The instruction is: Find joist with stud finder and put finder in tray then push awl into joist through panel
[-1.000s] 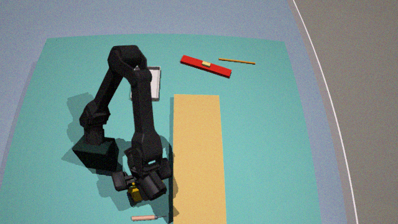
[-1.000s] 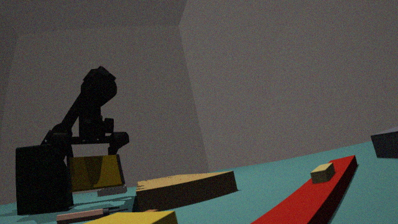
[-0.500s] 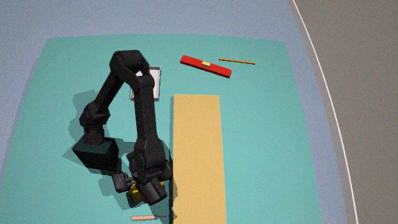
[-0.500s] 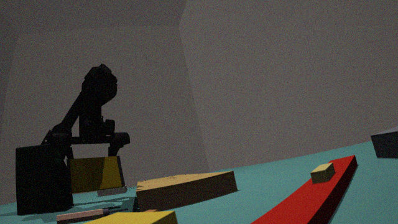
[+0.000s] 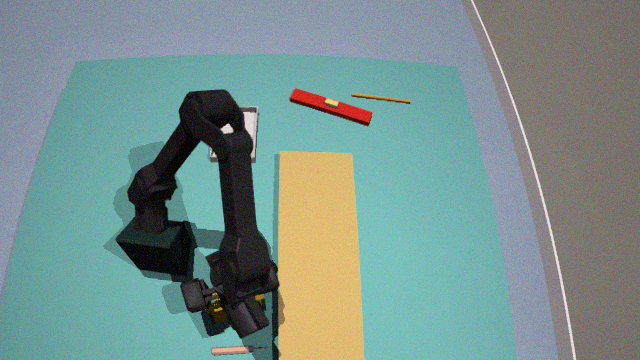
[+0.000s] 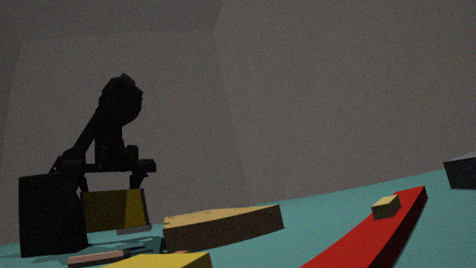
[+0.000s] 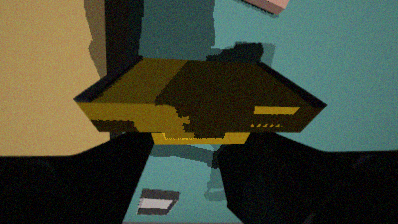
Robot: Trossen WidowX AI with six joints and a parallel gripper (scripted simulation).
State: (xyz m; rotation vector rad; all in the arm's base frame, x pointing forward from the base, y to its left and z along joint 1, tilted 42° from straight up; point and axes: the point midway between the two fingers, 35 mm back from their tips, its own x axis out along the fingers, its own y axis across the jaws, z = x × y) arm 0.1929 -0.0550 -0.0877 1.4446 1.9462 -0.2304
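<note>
Now: the stud finder 10 mm to the right of my gripper tip and 10 mm behind it. Round my gripper tip: square indicator 30 mm behind, 10 mm to the right; awl 110 mm to the right, 70 mm below, 40 mm ahead; tray 440 mm to the left, 80 mm behind, 60 mm below.
</note>
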